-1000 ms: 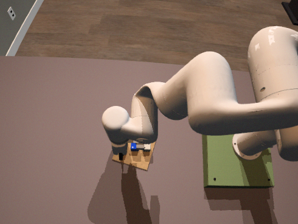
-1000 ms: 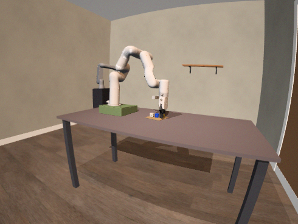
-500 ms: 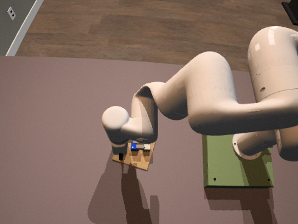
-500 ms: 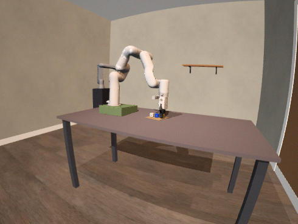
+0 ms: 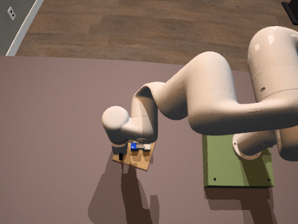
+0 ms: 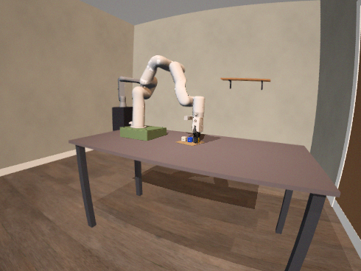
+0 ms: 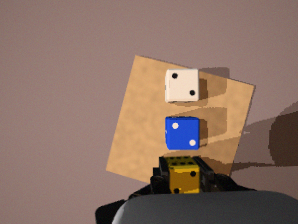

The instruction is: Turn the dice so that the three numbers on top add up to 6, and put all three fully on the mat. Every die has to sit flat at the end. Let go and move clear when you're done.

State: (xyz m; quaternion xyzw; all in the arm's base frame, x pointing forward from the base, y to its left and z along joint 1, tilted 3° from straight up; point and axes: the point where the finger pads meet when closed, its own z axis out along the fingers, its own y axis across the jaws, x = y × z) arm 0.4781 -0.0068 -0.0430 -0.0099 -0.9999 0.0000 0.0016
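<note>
The yellow die lies 10 mm below my hand. Also, from my hand: blue die (50 mm behind, 10 mm below); tan mat (50 mm behind, 20 mm below); white die (90 mm behind, 10 mm below).
</note>
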